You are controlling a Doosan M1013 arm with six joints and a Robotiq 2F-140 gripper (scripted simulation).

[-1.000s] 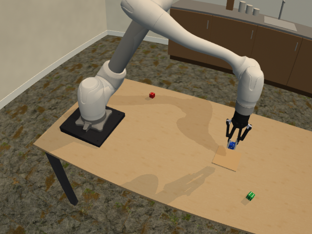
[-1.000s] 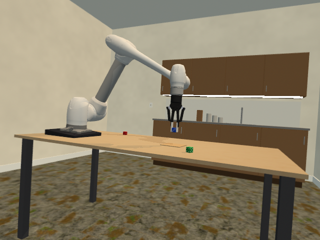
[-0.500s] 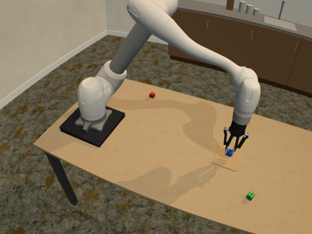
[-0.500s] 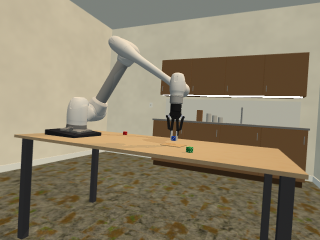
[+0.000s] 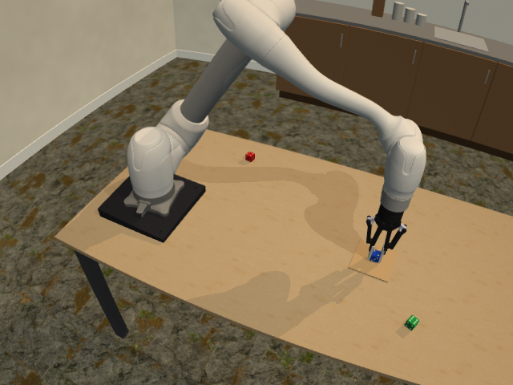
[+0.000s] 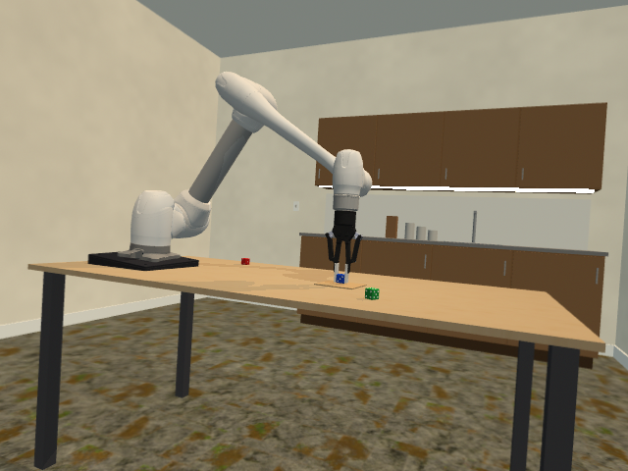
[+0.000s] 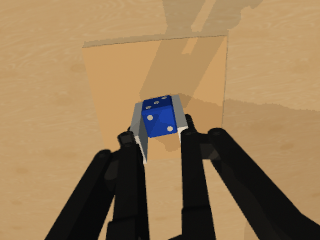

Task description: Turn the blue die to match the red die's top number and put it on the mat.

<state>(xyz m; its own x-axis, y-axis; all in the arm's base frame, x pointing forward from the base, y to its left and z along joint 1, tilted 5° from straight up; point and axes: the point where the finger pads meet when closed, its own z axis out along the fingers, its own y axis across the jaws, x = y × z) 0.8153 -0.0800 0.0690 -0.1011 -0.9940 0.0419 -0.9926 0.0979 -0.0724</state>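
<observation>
The blue die is 20 mm below my hand. Also, from my hand: green die 130 mm ahead, 230 mm to the right, 30 mm below; red die 540 mm behind, 430 mm to the left, 30 mm below; mat 40 mm below.
</observation>
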